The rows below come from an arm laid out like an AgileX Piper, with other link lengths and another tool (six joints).
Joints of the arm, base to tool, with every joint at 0 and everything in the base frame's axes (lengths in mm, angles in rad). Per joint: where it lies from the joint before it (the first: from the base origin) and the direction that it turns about. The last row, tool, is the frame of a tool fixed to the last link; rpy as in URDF.
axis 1: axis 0 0 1 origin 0 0 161.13
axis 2: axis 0 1 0 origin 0 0 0
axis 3: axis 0 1 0 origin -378.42 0 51.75
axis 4: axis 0.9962 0 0.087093 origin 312.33 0 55.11
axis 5: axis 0 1 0 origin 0 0 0
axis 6: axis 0.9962 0 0.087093 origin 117.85 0 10.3
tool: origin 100.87 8 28.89 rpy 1.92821 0.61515 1.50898
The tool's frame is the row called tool.
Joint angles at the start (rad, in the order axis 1, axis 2, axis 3, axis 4, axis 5, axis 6):
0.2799, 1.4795, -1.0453, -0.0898, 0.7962, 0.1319
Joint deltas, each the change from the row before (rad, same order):
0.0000, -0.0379, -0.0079, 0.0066, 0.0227, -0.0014
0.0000, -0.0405, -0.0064, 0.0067, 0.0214, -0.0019
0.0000, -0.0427, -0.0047, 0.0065, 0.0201, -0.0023
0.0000, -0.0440, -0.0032, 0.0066, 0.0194, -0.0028
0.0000, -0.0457, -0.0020, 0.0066, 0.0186, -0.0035
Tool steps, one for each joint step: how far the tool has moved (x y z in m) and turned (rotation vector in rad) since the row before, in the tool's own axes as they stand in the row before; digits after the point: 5 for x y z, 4 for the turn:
-0.00099, -0.00763, -0.01664, -0.0212, -0.0053, 0.0094
-0.00061, -0.00833, -0.01714, -0.0235, -0.0063, 0.0092
-0.00020, -0.00900, -0.01736, -0.0252, -0.0073, 0.0088
0.00031, -0.00953, -0.01719, -0.0258, -0.0076, 0.0081
0.00072, -0.01007, -0.01728, -0.0271, -0.0084, 0.0075

